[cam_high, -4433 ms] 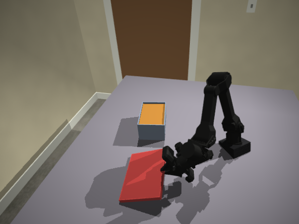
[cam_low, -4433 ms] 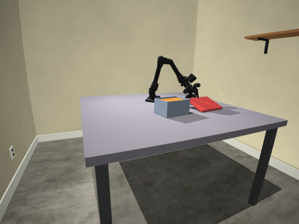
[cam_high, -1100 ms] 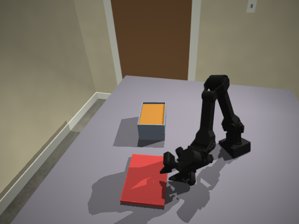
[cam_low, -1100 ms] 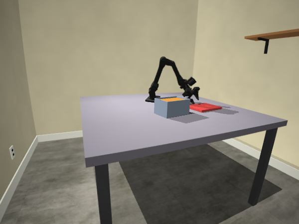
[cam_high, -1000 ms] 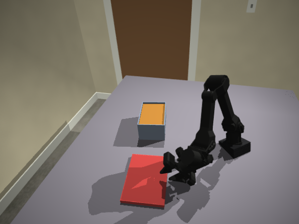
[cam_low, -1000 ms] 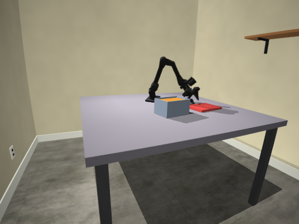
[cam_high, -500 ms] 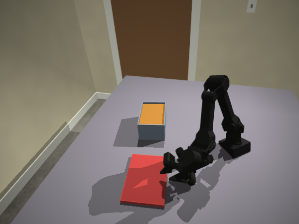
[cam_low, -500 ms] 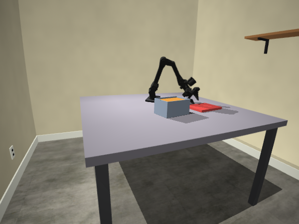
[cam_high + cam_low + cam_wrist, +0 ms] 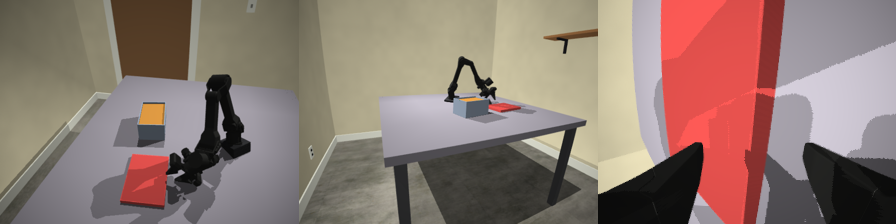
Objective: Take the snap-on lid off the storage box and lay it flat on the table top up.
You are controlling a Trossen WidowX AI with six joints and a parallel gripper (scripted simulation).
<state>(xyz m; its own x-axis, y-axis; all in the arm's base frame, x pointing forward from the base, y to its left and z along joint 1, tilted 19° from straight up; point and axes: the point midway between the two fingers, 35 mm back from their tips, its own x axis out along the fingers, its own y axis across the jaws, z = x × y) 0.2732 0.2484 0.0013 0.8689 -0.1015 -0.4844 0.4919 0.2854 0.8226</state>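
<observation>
My gripper is now 13 cm short of the lid and 4 cm above it. Also, from my hand: storage box (15 cm ahead, 35 cm to the right).
</observation>
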